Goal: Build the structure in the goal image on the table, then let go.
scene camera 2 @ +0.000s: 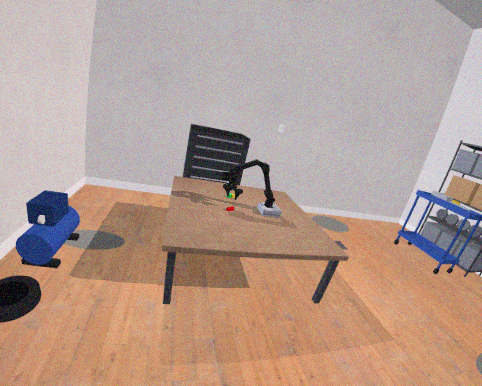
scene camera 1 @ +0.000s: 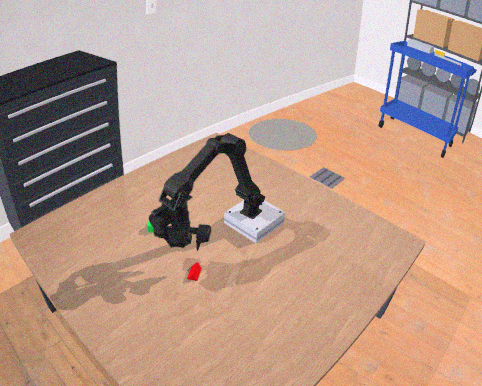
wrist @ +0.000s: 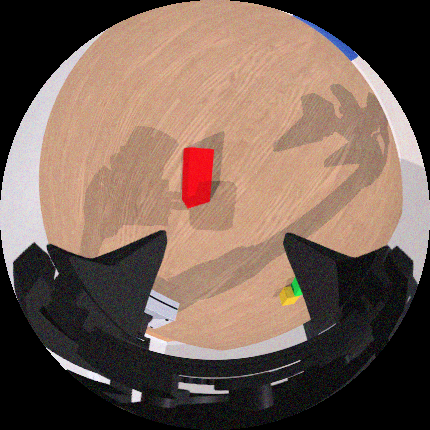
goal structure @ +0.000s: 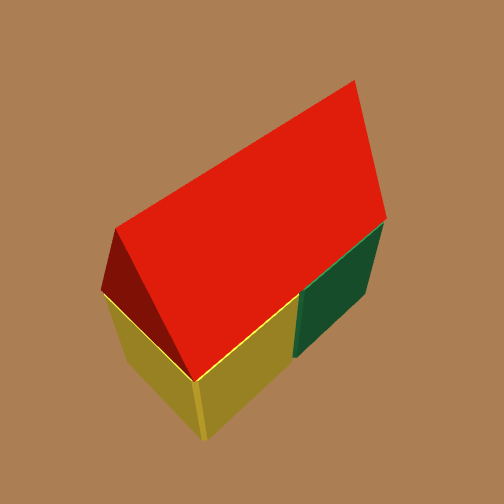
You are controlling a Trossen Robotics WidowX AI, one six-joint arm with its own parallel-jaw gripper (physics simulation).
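Frame: origin at the arm's base, x ahead, y left, z up, level; millimetres.
Seen in the pictures: gripper, fingertip midpoint: (scene camera 2: 231, 198) (scene camera 1: 184, 248) (wrist: 227, 238); arm's base, origin of the base link: (scene camera 2: 268, 206) (scene camera 1: 250, 211).
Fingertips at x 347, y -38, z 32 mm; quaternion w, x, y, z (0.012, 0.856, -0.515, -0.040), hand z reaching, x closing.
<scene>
Offsets run from my fingertips to a thing's top centre. Level surfaces: height alone.
A red elongated block @(dx +11, dy +43, dz -58 mm) (scene camera 1: 194, 271) (scene camera 2: 230, 209) (wrist: 198, 175) with an angled end lies on the table @(dz -88 mm) (scene camera 1: 225, 325) (scene camera 2: 225, 235) (wrist: 240, 90). A green block @(dx -66, dy -233, dz -55 mm) (scene camera 1: 150, 227) (scene camera 2: 230, 196) (wrist: 297, 287) and a yellow block @(dx -105, dy -236, dz -55 mm) (scene camera 2: 233, 195) (wrist: 288, 296) are close together farther back; whether they touch is unclear. The arm hides the yellow block in scene camera 1, and a finger partly covers the green one in the wrist view. My gripper (scene camera 1: 187, 246) (scene camera 2: 233, 196) (wrist: 227, 238) is wide open and empty, pointing down above the table between the red block and the other two.
The arm's white base (scene camera 1: 241, 228) (scene camera 2: 270, 212) (wrist: 164, 306) stands on the table to the right of the blocks in the scene views. A dark drawer cabinet (scene camera 1: 65, 145) (scene camera 2: 215, 155) stands behind the table. A blue cart (scene camera 1: 420, 120) (scene camera 2: 429, 247) stands off to the right.
</scene>
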